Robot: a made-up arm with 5 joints. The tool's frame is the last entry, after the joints.
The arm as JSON. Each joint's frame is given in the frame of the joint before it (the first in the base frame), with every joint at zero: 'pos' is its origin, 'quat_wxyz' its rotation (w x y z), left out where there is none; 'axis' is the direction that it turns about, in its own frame. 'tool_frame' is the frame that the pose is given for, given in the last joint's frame.
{
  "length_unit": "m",
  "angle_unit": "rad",
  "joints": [
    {
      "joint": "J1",
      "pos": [
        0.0,
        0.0,
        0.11
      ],
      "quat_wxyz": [
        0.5,
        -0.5,
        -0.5,
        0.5
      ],
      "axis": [
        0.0,
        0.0,
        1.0
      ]
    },
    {
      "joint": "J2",
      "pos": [
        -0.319,
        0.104,
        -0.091
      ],
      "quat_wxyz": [
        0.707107,
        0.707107,
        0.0,
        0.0
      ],
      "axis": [
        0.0,
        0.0,
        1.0
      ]
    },
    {
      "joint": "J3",
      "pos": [
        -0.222,
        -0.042,
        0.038
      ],
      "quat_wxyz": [
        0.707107,
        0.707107,
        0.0,
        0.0
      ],
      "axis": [
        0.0,
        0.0,
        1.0
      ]
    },
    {
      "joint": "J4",
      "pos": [
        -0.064,
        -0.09,
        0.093
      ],
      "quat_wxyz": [
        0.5,
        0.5,
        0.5,
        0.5
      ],
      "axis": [
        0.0,
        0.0,
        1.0
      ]
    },
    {
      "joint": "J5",
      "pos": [
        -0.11,
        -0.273,
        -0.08
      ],
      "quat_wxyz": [
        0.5,
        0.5,
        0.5,
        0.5
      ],
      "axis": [
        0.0,
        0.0,
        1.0
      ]
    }
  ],
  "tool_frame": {
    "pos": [
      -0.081,
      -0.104,
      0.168
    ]
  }
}
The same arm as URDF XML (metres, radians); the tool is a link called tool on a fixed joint. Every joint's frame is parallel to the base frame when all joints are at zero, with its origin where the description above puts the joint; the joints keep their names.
<robot name="arm">
  <joint name="tool_joint" type="fixed">
    <parent link="link5"/>
    <child link="tool"/>
    <origin xyz="-0.0810 -0.1040 0.1680"/>
  </joint>
  <joint name="J5" type="continuous">
    <parent link="link4"/>
    <child link="link5"/>
    <origin xyz="-0.2730 -0.0800 -0.1100"/>
    <axis xyz="0 0 1"/>
  </joint>
  <joint name="J4" type="continuous">
    <parent link="link3"/>
    <child link="link4"/>
    <origin xyz="0.0930 -0.0640 -0.0900"/>
    <axis xyz="0 1 0"/>
  </joint>
  <joint name="J3" type="continuous">
    <parent link="link2"/>
    <child link="link3"/>
    <origin xyz="0.0420 -0.2220 0.0380"/>
    <axis xyz="1 0 0"/>
  </joint>
  <joint name="J2" type="continuous">
    <parent link="link1"/>
    <child link="link2"/>
    <origin xyz="0.0910 -0.3190 -0.1040"/>
    <axis xyz="0 0 1"/>
  </joint>
  <joint name="J1" type="continuous">
    <parent link="base_link"/>
    <child link="link1"/>
    <origin xyz="0.0000 0.0000 0.1100"/>
    <axis xyz="-1 0 0"/>
  </joint>
  <link name="base_link"/>
  <link name="link1"/>
  <link name="link2"/>
  <link name="link3"/>
  <link name="link4"/>
  <link name="link5"/>
  <link name="tool"/>
</robot>

